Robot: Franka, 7 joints.
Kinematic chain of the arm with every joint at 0, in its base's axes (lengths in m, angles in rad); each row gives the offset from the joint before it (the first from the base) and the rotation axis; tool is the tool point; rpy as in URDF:
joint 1: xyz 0 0 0.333 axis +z
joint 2: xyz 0 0 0 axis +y
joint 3: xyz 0 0 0.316 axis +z
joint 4: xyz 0.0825 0 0 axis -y
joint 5: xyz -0.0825 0 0.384 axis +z
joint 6: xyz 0 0 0 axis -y
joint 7: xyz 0.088 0 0 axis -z
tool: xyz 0 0 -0.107 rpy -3.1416 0 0
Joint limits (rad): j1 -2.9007..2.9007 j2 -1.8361..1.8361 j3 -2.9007..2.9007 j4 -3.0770..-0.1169 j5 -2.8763..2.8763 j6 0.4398..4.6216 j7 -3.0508..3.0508
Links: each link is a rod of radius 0.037 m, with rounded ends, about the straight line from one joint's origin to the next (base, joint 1, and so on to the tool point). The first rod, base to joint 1, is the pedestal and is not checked.
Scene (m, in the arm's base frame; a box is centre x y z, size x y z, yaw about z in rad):
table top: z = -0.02
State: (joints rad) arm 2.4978 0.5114 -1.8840 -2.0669 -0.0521 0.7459 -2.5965
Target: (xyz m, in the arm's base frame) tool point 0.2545 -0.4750 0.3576
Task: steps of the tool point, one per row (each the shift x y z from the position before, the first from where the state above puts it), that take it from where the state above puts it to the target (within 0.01 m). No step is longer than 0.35 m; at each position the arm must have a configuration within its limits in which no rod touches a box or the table.
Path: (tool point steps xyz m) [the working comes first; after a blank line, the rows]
Joints at the target: 1.7284 -0.3670 -2.6983 -1.7308 -0.3108 1.1972 -2.5965
Straight joint move there: clear.

1: 0.1367 -0.2067 0.0291
2: 0.0076 -0.2765 -0.0413
3: -0.1531 -0.2406 -0.1056

